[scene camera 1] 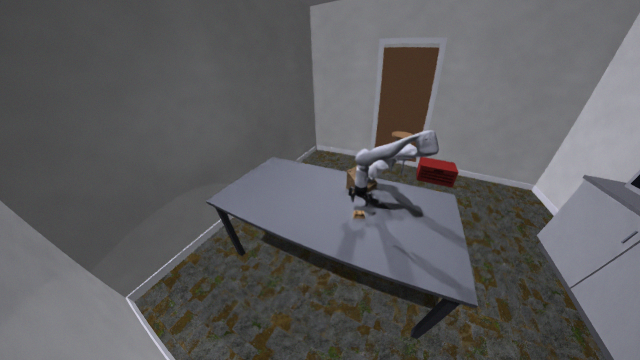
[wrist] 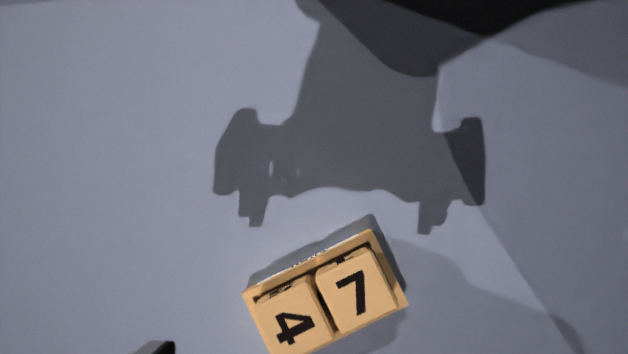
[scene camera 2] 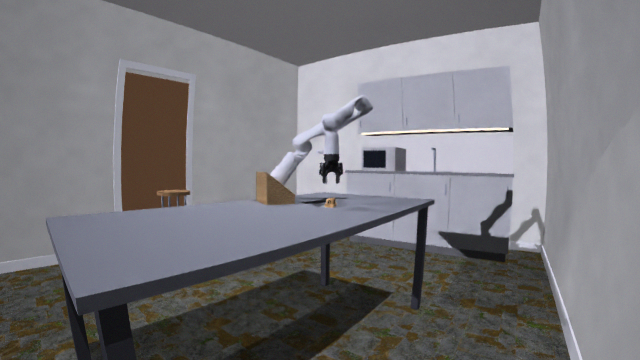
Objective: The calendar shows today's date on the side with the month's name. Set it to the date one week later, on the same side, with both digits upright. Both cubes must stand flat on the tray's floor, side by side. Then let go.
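Observation:
The calendar's wooden tray [wrist: 381,257] [scene camera 1: 359,215] [scene camera 2: 330,203] stands on the table, turned slantwise in the wrist view. Two wooden cubes sit in it side by side. The left cube [wrist: 292,320] has a 4 on top, lying on its side. The right cube [wrist: 357,295] has a 7 on top. The month strip and the digit faces toward it are seen almost edge-on, too steeply to read. My gripper [scene camera 1: 360,199] [scene camera 2: 331,181] is open and empty, pointing down, well above the calendar. One fingertip shows at the wrist view's bottom edge.
The arm's wooden base block [scene camera 2: 272,189] stands on the grey table [scene camera 1: 300,200] [scene camera 2: 200,240], behind the calendar in the scene camera 1 view. Shadows of the arm and gripper fall around the calendar. A red cabinet [scene camera 1: 437,171] and a stool [scene camera 2: 173,192] stand beyond the table.

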